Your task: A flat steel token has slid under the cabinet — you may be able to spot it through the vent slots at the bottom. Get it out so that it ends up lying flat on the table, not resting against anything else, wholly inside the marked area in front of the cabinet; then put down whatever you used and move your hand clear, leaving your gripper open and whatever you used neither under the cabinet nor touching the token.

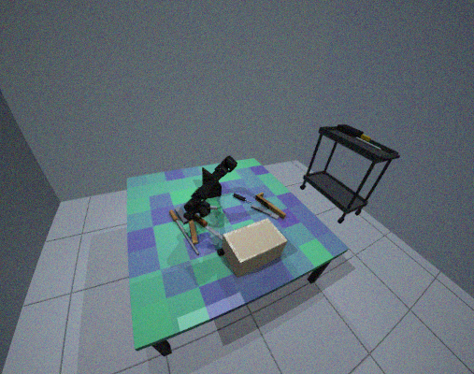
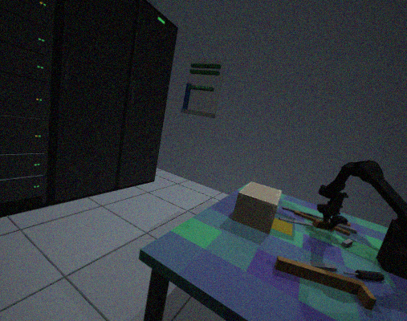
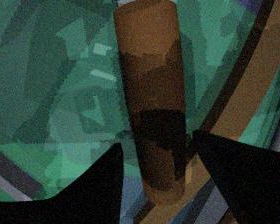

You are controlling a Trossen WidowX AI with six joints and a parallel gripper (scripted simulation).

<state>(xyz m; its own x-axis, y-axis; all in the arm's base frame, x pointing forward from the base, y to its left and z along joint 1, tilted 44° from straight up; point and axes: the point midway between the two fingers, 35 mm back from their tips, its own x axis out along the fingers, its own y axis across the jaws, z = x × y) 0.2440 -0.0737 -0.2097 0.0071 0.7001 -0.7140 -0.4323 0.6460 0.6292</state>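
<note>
Now: the wooden stick 5 cm to the right of my gripper tip and 3 cm ahead of it. The rest, counted from my gripper tip: yellow marked patch 22 cm ahead, 21 cm to the left, 1 cm below; then flat grey bar 9 cm to the right, 8 cm behind; then short grey piece 13 cm to the left, 8 cm behind.
</note>
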